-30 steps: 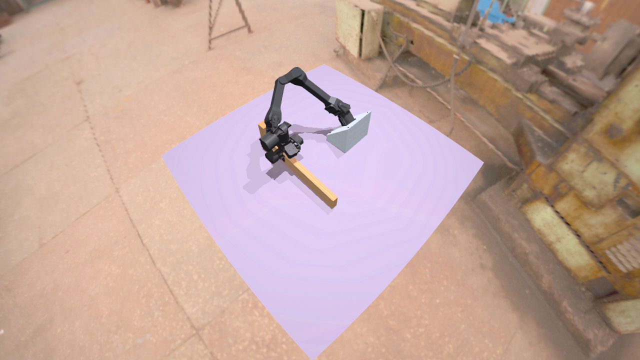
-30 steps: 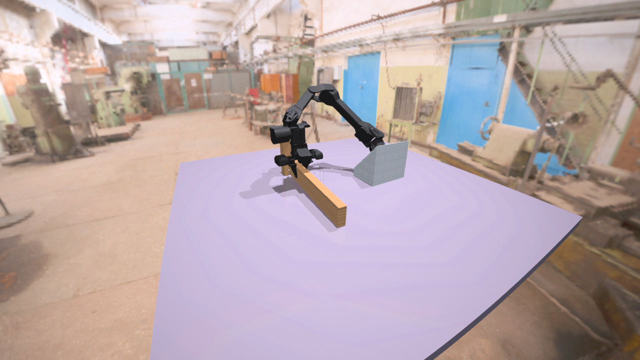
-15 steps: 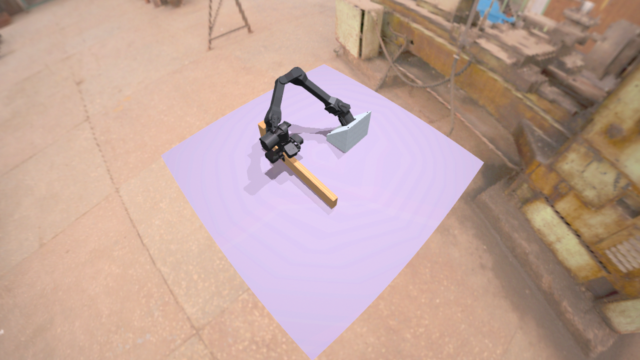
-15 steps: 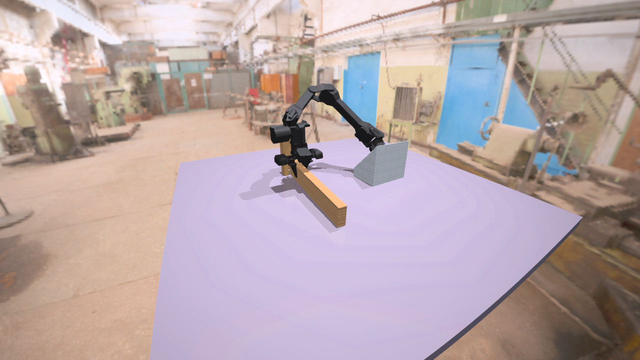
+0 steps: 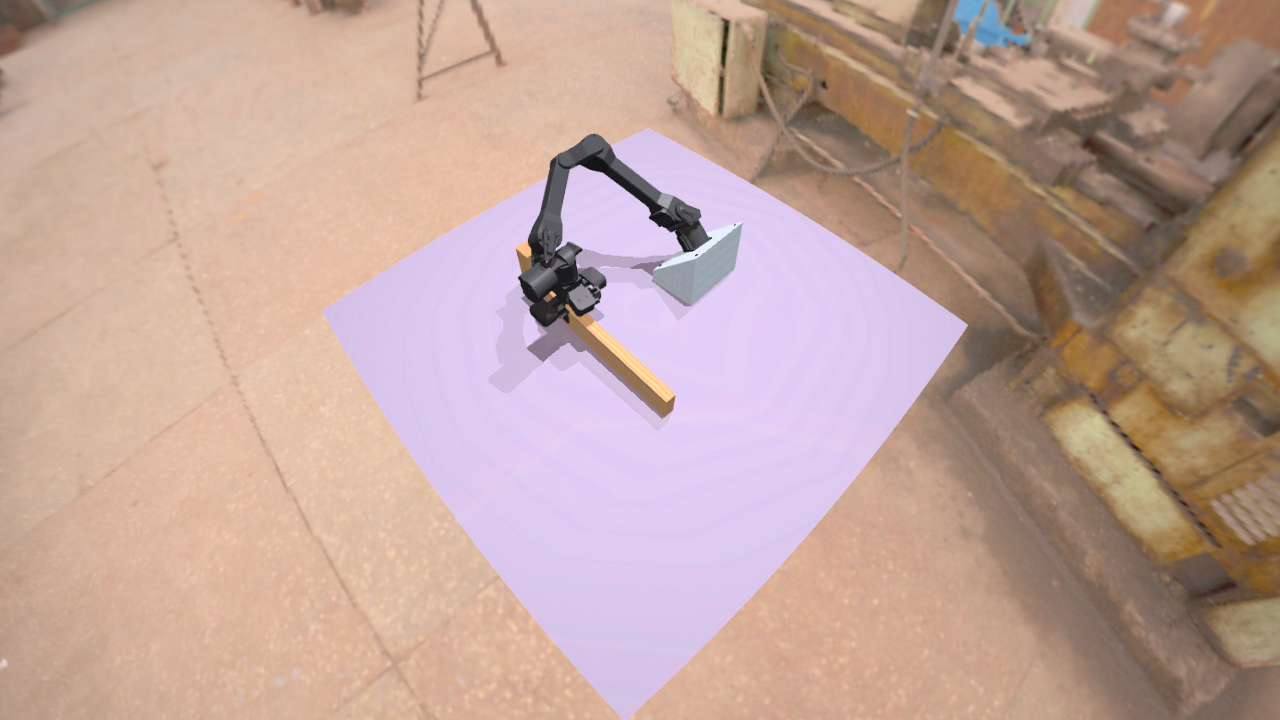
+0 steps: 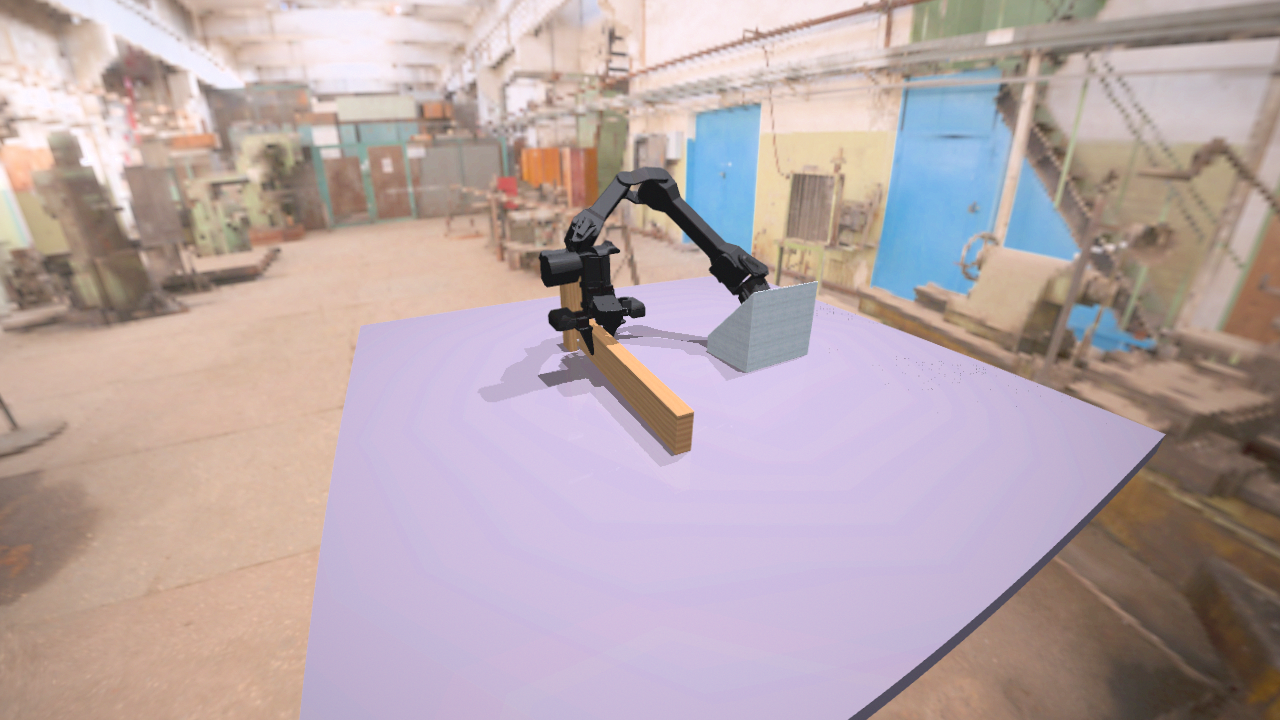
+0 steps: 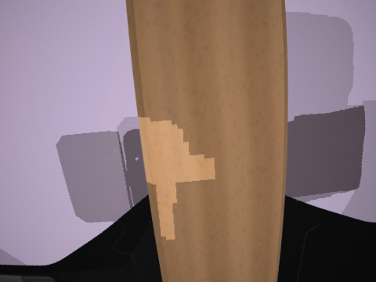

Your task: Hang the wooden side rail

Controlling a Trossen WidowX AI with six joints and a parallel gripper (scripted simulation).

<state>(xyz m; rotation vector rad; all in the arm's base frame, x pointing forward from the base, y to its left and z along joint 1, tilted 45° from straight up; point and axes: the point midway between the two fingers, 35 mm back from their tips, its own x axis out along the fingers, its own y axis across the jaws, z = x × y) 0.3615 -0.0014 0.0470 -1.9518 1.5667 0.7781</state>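
The wooden headboard post lies 140 mm to the right of my gripper tip, 40 mm above it and 20 mm ahead of it.
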